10 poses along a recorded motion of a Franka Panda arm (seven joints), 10 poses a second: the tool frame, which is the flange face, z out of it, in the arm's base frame.
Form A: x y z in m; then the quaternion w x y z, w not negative.
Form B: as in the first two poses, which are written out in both.
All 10 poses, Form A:
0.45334 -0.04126 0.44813 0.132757 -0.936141 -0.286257 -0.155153
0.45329 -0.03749 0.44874 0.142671 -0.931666 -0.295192 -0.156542
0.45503 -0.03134 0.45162 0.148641 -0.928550 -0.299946 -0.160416
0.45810 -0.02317 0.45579 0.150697 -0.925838 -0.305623 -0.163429
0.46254 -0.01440 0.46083 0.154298 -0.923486 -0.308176 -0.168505
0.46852 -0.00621 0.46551 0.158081 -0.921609 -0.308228 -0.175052
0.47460 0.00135 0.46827 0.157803 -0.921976 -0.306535 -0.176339
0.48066 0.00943 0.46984 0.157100 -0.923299 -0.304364 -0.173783
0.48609 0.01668 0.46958 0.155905 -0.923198 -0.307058 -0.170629
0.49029 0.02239 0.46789 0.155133 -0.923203 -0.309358 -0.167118
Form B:
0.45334 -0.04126 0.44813 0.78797 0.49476 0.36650 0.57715 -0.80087 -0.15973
0.45329 -0.03749 0.44874 0.77671 0.50537 0.37592 0.59471 -0.78501 -0.17342
0.45503 -0.03134 0.45162 0.76860 0.50934 0.38708 0.60472 -0.77588 -0.17981
0.45810 -0.02317 0.45579 0.75977 0.51666 0.39473 0.61517 -0.76777 -0.17915
0.46254 -0.01440 0.46083 0.75327 0.51719 0.40633 0.62119 -0.76244 -0.18113
0.46852 -0.00621 0.46551 0.74870 0.51279 0.42011 0.62348 -0.76001 -0.18347
0.47460 0.00135 0.46827 0.74988 0.50958 0.42190 0.62089 -0.76227 -0.18287
0.48066 0.00943 0.46984 0.75432 0.50744 0.41654 0.61664 -0.76536 -0.18431
0.48609 0.01668 0.46958 0.75320 0.51375 0.41079 0.62015 -0.76282 -0.18308
0.49029 0.02239 0.46789 0.75274 0.51935 0.40455 0.62305 -0.76046 -0.18304

